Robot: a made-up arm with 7 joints. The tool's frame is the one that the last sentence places.
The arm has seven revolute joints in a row. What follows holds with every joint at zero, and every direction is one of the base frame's. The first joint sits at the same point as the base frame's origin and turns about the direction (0.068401, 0.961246, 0.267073), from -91.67 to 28.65 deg. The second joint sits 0.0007 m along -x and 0.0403 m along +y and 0.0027 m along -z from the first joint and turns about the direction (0.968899, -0.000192, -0.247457), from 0 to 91.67 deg. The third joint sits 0.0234 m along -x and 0.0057 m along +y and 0.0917 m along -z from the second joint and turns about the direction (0.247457, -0.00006, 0.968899), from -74.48 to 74.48 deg. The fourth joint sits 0.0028 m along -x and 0.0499 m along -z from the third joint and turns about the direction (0.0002, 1, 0.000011), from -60 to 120 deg. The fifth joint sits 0.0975 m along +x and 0.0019 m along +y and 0.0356 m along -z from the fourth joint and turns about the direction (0.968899, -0.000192, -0.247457), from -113 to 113 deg. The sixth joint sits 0.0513 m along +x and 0.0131 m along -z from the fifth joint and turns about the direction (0.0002, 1, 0.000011), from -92.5 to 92.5 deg. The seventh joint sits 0.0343 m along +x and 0.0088 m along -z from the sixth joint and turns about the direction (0.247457, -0.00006, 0.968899), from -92.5 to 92.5 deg. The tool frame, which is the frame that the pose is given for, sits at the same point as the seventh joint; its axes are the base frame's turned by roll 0, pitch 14.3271 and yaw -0.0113 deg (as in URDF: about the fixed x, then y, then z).
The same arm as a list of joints. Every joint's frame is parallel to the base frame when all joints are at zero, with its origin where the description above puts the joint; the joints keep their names.
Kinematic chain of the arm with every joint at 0, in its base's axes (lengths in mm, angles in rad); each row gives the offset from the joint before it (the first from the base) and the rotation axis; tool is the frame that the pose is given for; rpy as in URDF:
joint 1: xyz 0 0 0 axis 0.068403 0.961235 0.26711
joint 2: xyz -0.7 40.3 -2.7 axis 0.968889 -0.0002 -0.247497
joint 3: xyz -23.4 5.7 -91.7 axis 0.247497 -0.0001 0.968889
joint 4: xyz -2.8 0 -49.9 axis 0.0002 1 0
joint 5: xyz 97.5 1.9 -35.6 axis 0.968889 -0.0002 -0.247497
joint 6: xyz 51.3 0 -13.1 axis 0.0002 1 0
joint 7: xyz 34.3 0 -8.8 axis 0.247497 -0.0001 0.968889
tool: xyz 0 0 0 rpy 0 0.2501 -0.0002
Joint limits (rad, base to tool): -1.5999..0.5 0..1.5999 -1.2999..1.2999 -1.0472..2.0944 -1.9722..1.9722 -1.6144..1.6144 -1.6144..1.6144

